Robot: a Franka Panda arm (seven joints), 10 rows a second.
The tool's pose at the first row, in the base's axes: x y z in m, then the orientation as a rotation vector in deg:
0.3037 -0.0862 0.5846 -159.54 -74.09 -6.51
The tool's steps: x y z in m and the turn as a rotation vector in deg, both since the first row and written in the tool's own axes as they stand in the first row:
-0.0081 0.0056 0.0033 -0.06 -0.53 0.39
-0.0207 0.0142 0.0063 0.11 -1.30 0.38
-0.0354 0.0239 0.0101 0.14 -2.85 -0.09
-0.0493 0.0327 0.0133 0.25 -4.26 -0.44
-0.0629 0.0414 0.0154 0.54 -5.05 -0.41
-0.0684 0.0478 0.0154 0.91 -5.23 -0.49
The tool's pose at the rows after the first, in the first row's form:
0.3029 -0.0956 0.5804 -160.05 -73.67 -5.80
0.3015 -0.1105 0.5759 -160.22 -73.80 -4.62
0.2996 -0.1275 0.5704 -160.52 -74.79 -2.47
0.2975 -0.1434 0.5656 -160.75 -75.54 -0.44
0.2955 -0.1592 0.5619 -160.81 -75.56 0.86
0.2968 -0.1675 0.5612 -160.51 -75.59 1.35

